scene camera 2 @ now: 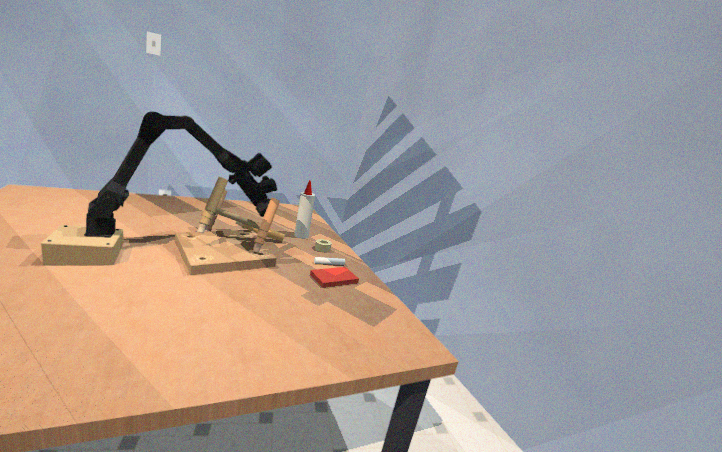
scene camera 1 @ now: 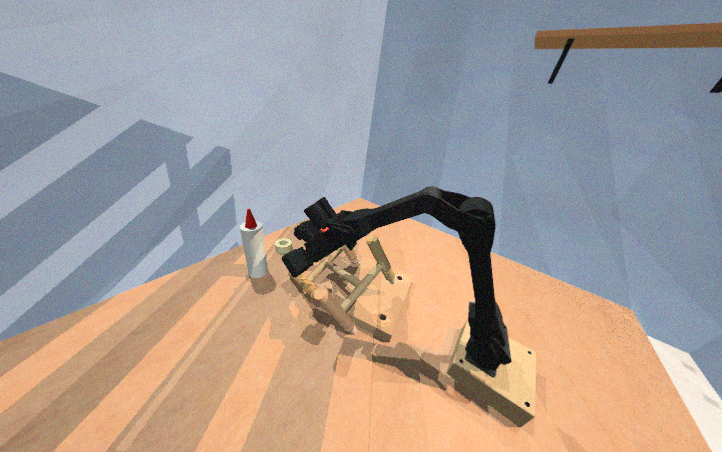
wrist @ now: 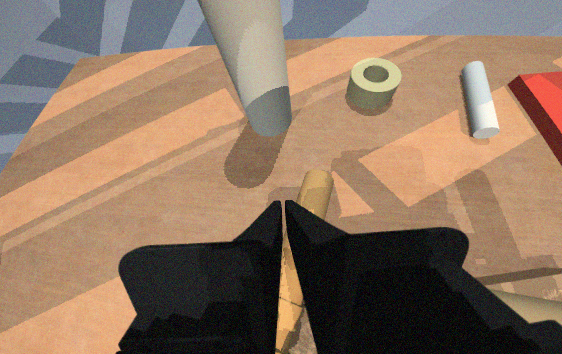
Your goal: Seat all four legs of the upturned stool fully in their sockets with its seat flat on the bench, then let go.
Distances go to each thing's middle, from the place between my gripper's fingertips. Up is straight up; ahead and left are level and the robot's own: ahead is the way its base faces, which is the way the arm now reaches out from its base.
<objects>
My hand is 15 cm short of the glue bottle with red tip [scene camera 1: 252,235], 4 cm to the right of it and 2 cm below it. Also, from my hand: white stick [wrist: 484,123] (17 cm ahead, 23 cm to the right, 9 cm below); then tape roll [wrist: 373,81] (19 cm ahead, 10 cm to the right, 9 cm below); then red block [scene camera 2: 329,277] (15 cm ahead, 34 cm to the right, 9 cm below).
</objects>
